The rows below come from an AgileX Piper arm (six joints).
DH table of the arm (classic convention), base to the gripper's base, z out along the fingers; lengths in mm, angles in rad. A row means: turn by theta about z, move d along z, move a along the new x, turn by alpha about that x. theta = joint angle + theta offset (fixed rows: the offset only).
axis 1: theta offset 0; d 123; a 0; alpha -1.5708
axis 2: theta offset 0.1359; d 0; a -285; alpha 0
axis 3: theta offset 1.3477; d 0; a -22; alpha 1.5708
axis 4: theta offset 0; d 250.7; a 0; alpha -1.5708
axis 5: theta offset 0; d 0; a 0; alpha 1.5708
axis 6: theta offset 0; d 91; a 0; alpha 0
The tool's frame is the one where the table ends.
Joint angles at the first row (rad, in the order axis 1, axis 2, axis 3, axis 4, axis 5, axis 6):
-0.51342 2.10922 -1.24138 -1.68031 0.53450 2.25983
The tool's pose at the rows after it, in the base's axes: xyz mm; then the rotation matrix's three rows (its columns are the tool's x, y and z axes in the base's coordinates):
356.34 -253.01 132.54; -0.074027 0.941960 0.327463; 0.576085 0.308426 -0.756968; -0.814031 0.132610 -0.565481
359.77 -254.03 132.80; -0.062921 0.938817 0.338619; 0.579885 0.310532 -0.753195; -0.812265 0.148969 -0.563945
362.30 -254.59 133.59; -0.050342 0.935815 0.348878; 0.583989 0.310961 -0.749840; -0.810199 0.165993 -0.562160
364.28 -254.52 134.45; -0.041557 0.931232 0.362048; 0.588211 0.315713 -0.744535; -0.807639 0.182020 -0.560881
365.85 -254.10 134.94; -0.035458 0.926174 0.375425; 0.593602 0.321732 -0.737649; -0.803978 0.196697 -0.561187
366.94 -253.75 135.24; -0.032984 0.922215 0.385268; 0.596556 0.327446 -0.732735; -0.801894 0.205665 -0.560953
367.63 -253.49 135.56; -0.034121 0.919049 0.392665; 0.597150 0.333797 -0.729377; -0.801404 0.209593 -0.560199
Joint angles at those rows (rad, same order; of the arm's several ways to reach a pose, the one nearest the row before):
-0.51343 2.12009 -1.25803 -1.68193 0.52547 2.26588
-0.51343 2.12737 -1.27268 -1.68428 0.51545 2.27615
-0.51335 2.13096 -1.28280 -1.68737 0.50653 2.28910
-0.51329 2.13176 -1.28812 -1.69644 0.49445 2.30492
-0.51330 2.13176 -1.29075 -1.70658 0.48079 2.32072
-0.51328 2.13176 -1.29215 -1.71612 0.47115 2.33224
-0.51336 2.13132 -1.29257 -1.72507 0.46434 2.33905

